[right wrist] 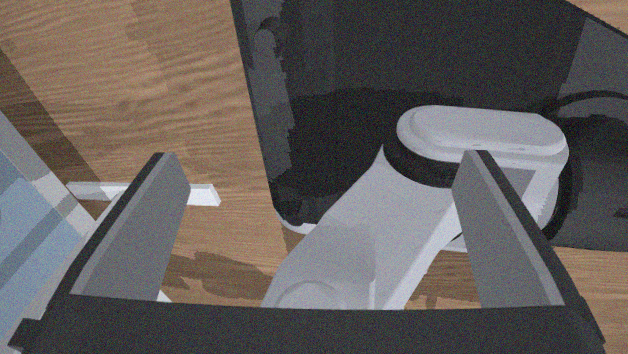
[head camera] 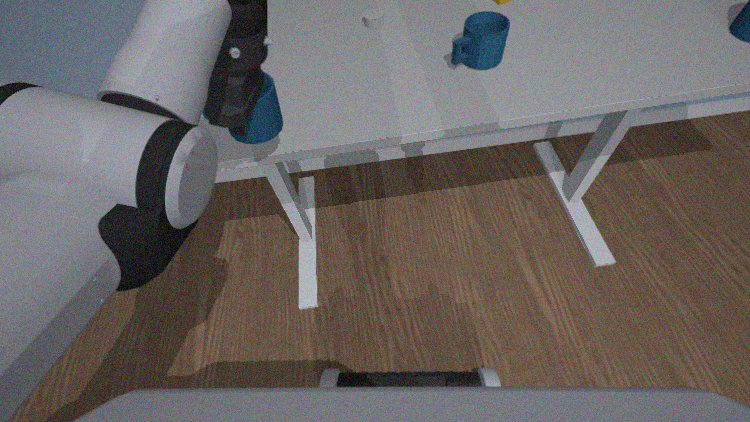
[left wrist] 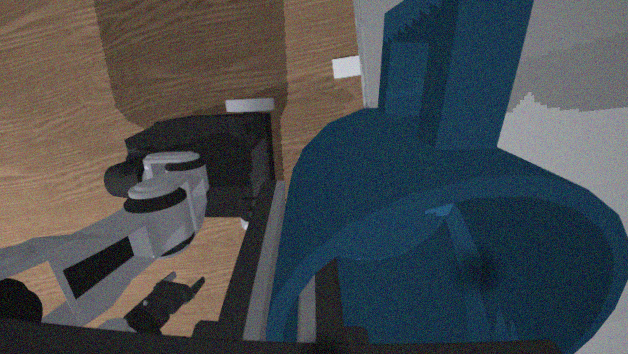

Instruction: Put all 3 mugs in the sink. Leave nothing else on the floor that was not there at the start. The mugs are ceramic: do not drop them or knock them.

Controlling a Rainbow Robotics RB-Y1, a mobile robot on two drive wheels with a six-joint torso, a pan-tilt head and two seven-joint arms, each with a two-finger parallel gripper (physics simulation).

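Frame: origin at the robot's base, x ahead, y left, z up, level; centimetres.
Where they show: left gripper, fingertip midpoint: (head camera: pixel 239 129) (left wrist: pixel 294 199); right gripper, fingertip midpoint: (right wrist: pixel 317 170) (left wrist: pixel 189 276).
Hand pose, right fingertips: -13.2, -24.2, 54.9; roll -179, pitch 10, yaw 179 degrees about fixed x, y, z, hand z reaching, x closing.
Note:
Things, the pixels of their top centre, and the offset from my right fingertips, as dx, dy, dz. "*": a spot on its surface instead. Level surfaces: height alone.
- second blue mug, top centre: (head camera: pixel 480 25) +72.4, +6.2, +48.2
- third blue mug, surface spot: (head camera: pixel 742 26) * +73.4, -47.5, +42.5
- white table, surface height: dz +40.2
- small white cylinder, top centre: (head camera: pixel 373 14) +91.3, +28.9, +42.6
- yellow block, surface spot: (head camera: pixel 501 1) * +95.2, -3.7, +40.9
My left gripper (head camera: pixel 242 118) (left wrist: pixel 294 199) is shut on the wall of a blue mug (head camera: pixel 267 118) (left wrist: pixel 350 165), with one finger inside it and one outside. The mug is over the table's front edge area, at the left in the head camera; its height above the top is hard to tell. Its handle points to the top in the left wrist view. A second blue mug (head camera: pixel 485 44) stands upright on the table, handle to the left. A third blue mug (head camera: pixel 742 26) shows partly at the right edge. My right gripper (right wrist: pixel 317 170) is open and empty. The sink does not show.
The white table (head camera: pixel 340 78) carries a small white cylinder (head camera: pixel 373 19) and a yellow block (head camera: pixel 501 1), partly cut off at the top. Table legs (head camera: pixel 308 272) (head camera: pixel 587 230) stand on the wooden floor. The robot's dark base (right wrist: pixel 425 55) shows beyond the right fingers.

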